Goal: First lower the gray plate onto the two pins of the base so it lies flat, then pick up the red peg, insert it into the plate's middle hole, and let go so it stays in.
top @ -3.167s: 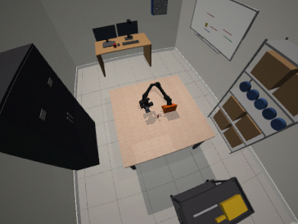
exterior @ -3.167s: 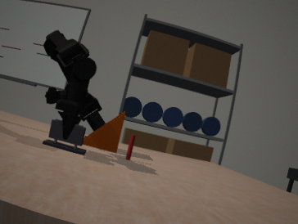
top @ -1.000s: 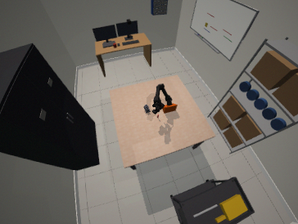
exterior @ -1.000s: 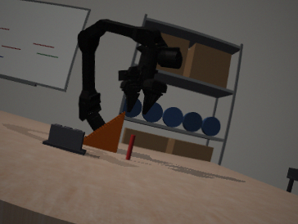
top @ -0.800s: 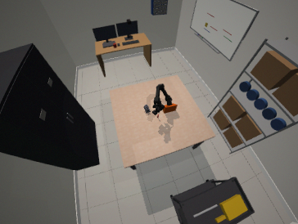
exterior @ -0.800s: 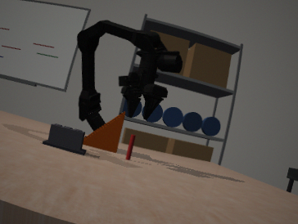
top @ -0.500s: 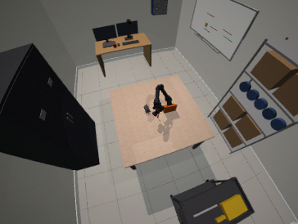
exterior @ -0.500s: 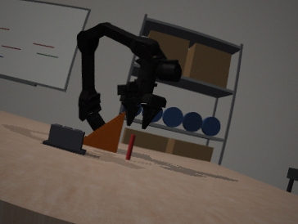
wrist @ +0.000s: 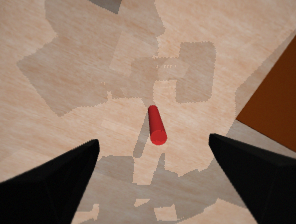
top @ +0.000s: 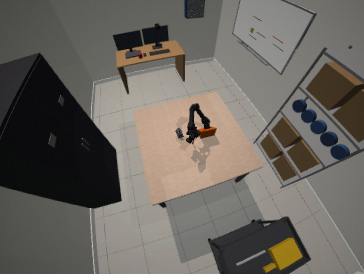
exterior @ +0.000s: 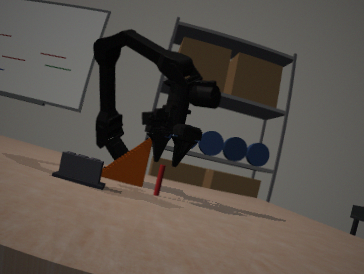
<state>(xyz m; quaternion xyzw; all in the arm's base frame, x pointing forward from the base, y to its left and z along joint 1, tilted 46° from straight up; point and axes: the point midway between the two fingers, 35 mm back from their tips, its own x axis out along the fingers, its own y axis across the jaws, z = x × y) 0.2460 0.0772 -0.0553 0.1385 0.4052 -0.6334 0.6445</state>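
The red peg is 40 mm below my gripper tip. Also, from my gripper tip: gray plate (90 mm ahead, 200 mm to the right, 40 mm below).
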